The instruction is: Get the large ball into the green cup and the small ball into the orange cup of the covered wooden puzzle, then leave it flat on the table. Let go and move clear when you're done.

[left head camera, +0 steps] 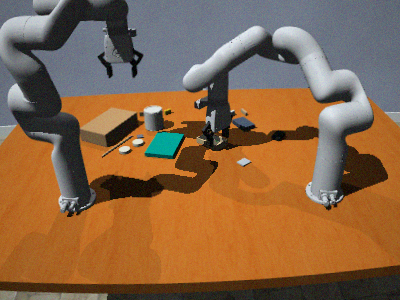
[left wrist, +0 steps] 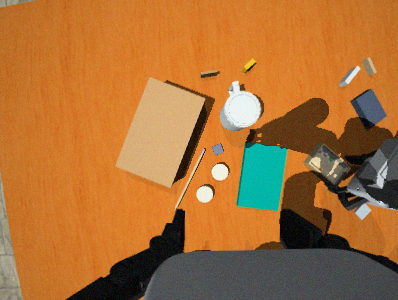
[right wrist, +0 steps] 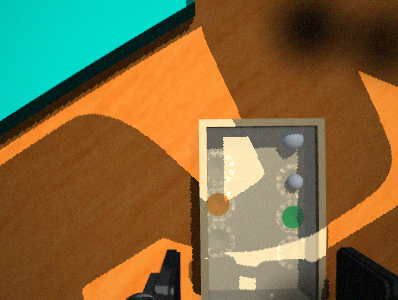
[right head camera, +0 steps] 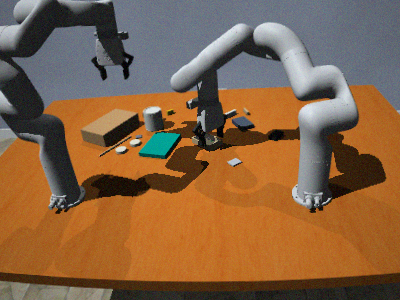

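The covered wooden puzzle lies flat on the table. In the right wrist view, the larger grey ball is in its top right corner. The smaller ball is below it, above the green cup in the picture. The orange cup is on the left side, with no ball on it. My right gripper is open and low, a finger on either side of the puzzle's near part, with gaps showing. My left gripper is open, empty and high above the table.
A teal book lies left of the puzzle. Farther left are a cardboard box, a white mug, a pencil and two white discs. A dark blue box and a pale square lie near the puzzle.
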